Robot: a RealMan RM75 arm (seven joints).
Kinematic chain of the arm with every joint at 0, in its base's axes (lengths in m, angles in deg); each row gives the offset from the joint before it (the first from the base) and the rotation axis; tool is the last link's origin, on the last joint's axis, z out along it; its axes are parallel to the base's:
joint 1: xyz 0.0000 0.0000 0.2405 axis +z
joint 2: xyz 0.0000 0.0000 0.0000 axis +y
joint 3: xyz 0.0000 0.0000 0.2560 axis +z
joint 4: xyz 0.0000 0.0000 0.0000 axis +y
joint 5: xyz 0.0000 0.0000 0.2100 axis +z
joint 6: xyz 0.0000 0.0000 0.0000 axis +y
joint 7: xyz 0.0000 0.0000 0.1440 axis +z
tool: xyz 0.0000 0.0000 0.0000
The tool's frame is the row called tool.
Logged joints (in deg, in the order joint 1, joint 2, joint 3, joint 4, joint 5, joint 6, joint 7), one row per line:
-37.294 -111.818 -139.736 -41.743 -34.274 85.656 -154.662
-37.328 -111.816 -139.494 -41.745 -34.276 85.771 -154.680
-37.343 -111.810 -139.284 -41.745 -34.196 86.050 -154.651
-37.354 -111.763 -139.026 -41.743 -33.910 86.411 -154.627
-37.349 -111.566 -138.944 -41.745 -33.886 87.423 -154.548
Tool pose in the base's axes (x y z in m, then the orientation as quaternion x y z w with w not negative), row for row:
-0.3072 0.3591 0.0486 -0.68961 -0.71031 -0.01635 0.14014
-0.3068 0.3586 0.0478 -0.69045 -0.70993 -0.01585 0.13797
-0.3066 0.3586 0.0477 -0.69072 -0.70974 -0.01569 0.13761
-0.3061 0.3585 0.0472 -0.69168 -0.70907 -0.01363 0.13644
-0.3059 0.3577 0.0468 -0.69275 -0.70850 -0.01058 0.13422
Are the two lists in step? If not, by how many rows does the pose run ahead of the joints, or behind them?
The pose runs 2 rows behind the joints: the pose in row i belongs to the joints in row i - 2.
